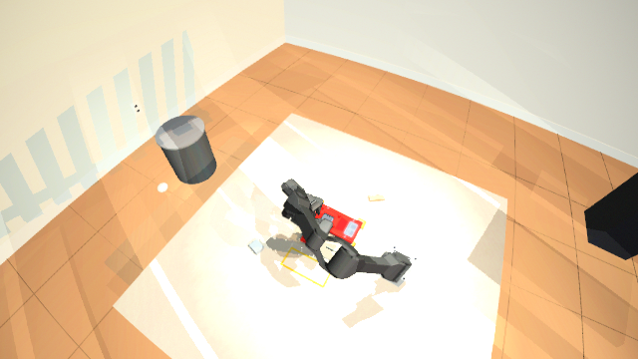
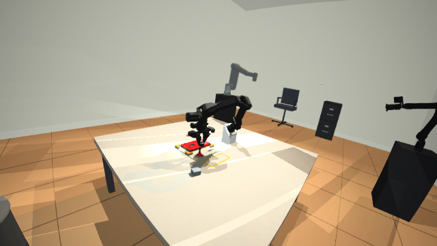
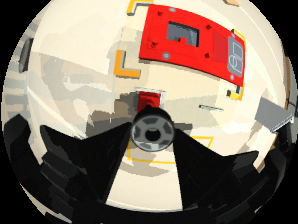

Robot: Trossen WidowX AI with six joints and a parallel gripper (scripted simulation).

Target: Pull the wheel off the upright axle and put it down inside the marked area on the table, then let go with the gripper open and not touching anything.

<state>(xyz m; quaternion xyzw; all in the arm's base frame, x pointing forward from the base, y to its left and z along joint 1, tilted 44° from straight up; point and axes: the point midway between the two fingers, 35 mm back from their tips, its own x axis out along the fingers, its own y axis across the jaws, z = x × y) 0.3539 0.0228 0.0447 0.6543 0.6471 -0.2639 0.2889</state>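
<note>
Now: gripper tip 10 mm short of the pale hub and 50 mm above it.
</note>
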